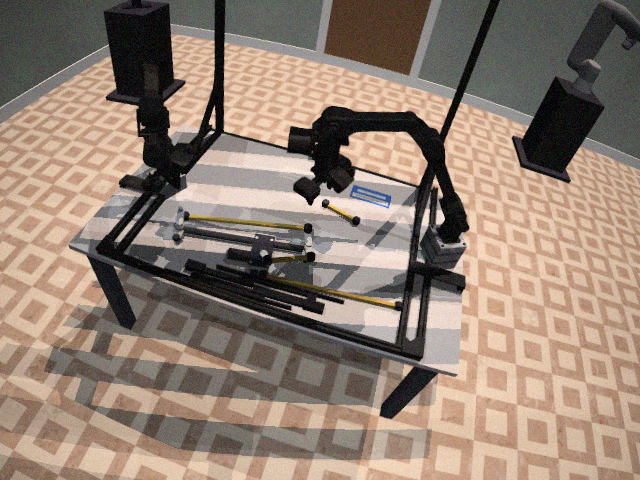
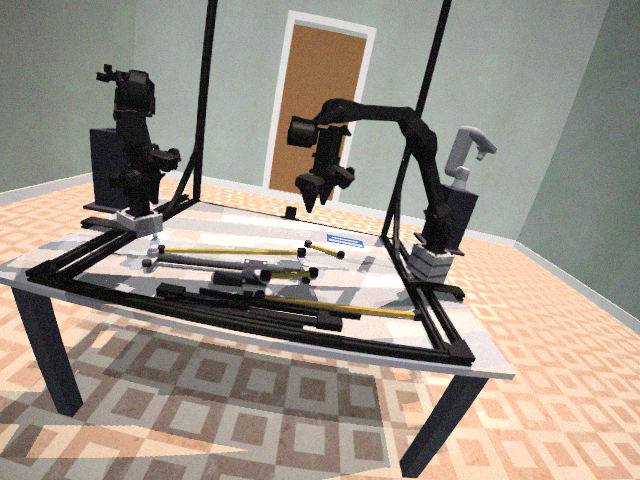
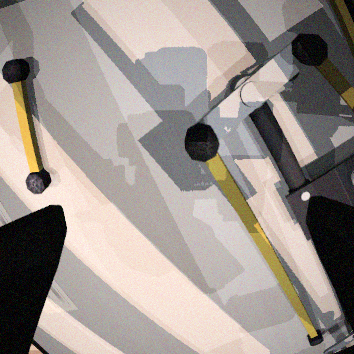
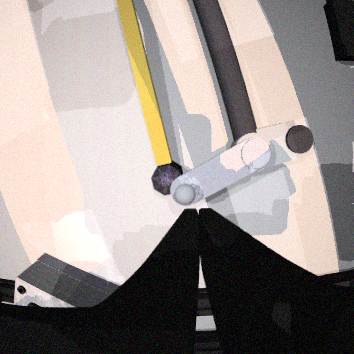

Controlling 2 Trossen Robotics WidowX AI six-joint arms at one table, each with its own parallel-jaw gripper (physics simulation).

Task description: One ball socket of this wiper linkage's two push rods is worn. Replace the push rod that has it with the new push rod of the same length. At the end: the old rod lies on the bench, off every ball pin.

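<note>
The linkage's long yellow push rod (image 1: 248, 222) (image 2: 232, 251) (image 3: 233, 195) (image 4: 145, 90) has its right socket over the right crank's end. Its left socket (image 4: 167, 178) lies beside a bare ball pin (image 4: 184, 194), off it. The linkage's short push rod (image 1: 289, 258) (image 2: 289, 274) runs from the motor to the right crank. A loose short rod (image 1: 340, 211) (image 2: 324, 248) (image 3: 25, 125) lies behind; a loose long rod (image 1: 336, 292) (image 2: 341, 305) lies in front. My right gripper (image 4: 196, 220) is shut and empty, seen close by the bare pin. My left gripper (image 1: 320, 196) (image 2: 316, 206) (image 3: 187, 215) is open, above the table behind the linkage's right end.
A blue-outlined rectangle (image 1: 370, 190) (image 2: 344, 237) is at the back right. The dark motor bracket (image 1: 263, 242) (image 2: 255, 266) stands mid-linkage. Several black bars (image 1: 289, 299) (image 2: 330, 320) lie along the front, by the table frame. Uprights (image 1: 219, 67) (image 2: 204, 103) rise at the back.
</note>
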